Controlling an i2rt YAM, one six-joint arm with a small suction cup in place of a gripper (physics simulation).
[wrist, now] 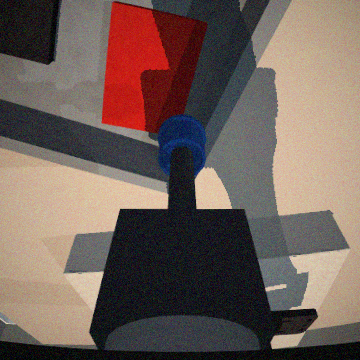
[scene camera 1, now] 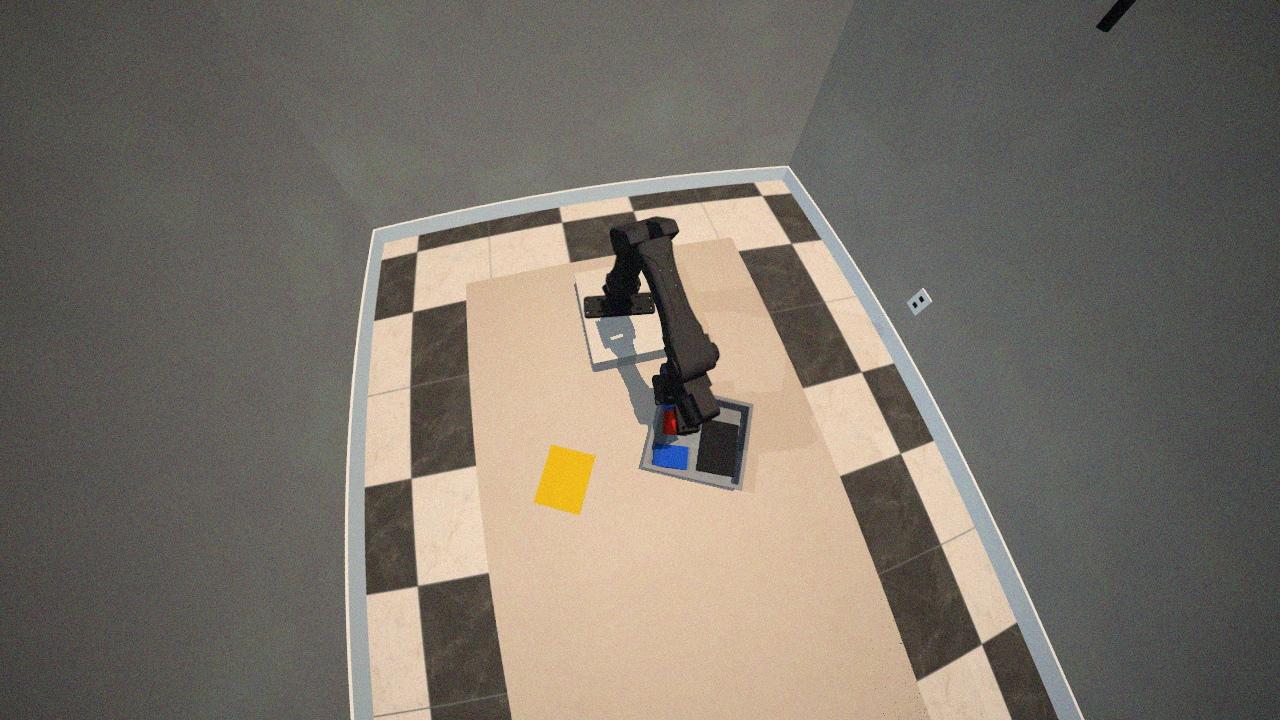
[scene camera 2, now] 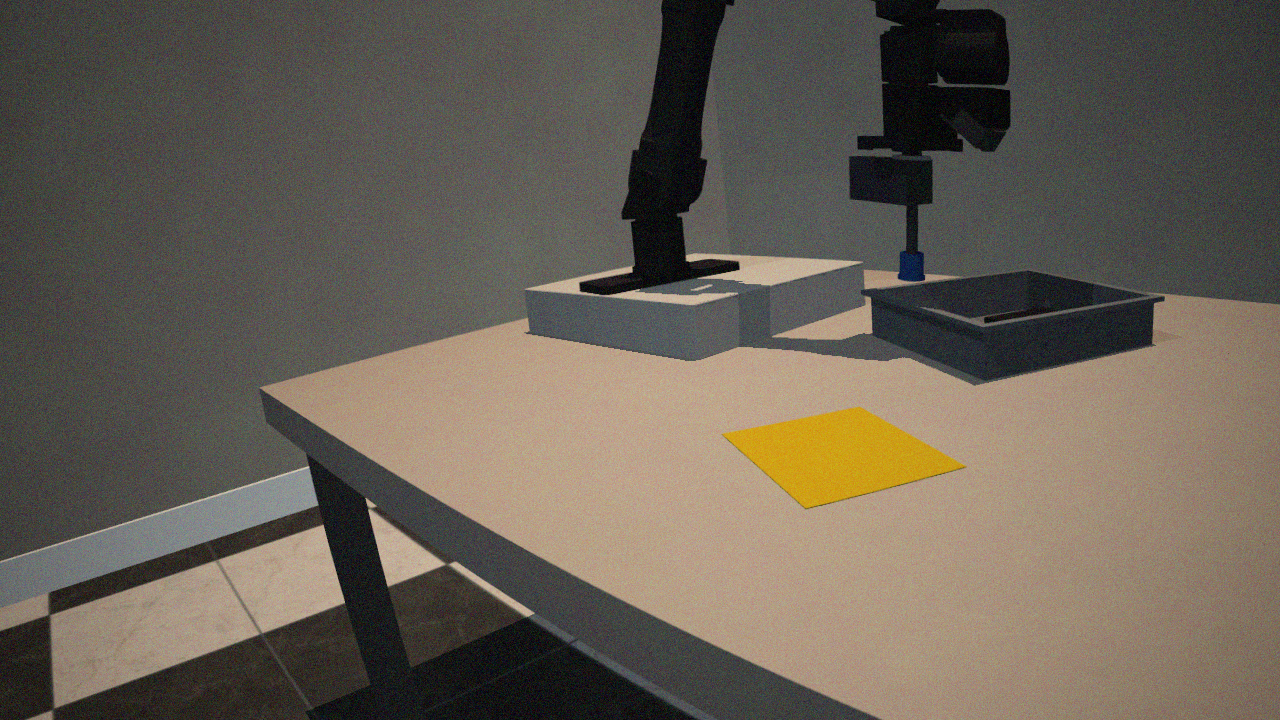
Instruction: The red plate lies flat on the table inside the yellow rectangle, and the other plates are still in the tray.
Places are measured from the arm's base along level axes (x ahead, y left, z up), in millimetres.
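Pixels of known places: hand, tool point: (wrist: 181,136) (scene camera 1: 668,405) (scene camera 2: 911,278); arm's base, link origin: (scene camera 1: 619,306) (scene camera 2: 662,279).
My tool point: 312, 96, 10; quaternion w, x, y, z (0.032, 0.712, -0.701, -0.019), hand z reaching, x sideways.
Observation:
Ahead of a thing's pixels: the offset from my tool point to its top centre, as dx, dy, dz. "pt": to the spot under its first point. Level surfaces: height alone.
The red plate {+17, +24, -55} (scene camera 1: 669,421) (wrist: 135,65) lies in the tray {+79, +73, -18} (scene camera 1: 693,479) (scene camera 2: 1065,335) (wrist: 75,137), partly in the arm's shadow and partly hidden by the arm in scene camera 1. The blue plate {+117, -4, -55} (scene camera 1: 670,457) and the larger black plate {+108, +121, -54} (scene camera 1: 718,447) (wrist: 25,30) are also in the tray. The yellow rectangle {pt +151, -274, -67} (scene camera 1: 564,480) (scene camera 2: 841,456) lies on the table, apart from the tray, with no plate on it. My gripper (scene camera 2: 911,266) (wrist: 182,142), a blue suction cup, points down with nothing on it. It is near the tray's corner, by the red plate's near edge; its exact height is unclear.
The arm stands on a white base block (scene camera 1: 626,354) (scene camera 2: 617,320) behind the tray. The tray's raised walls stand around the plates. The table {dz -67} (scene camera 1: 626,582) (scene camera 2: 626,465) has its edge at the left in scene camera 2.

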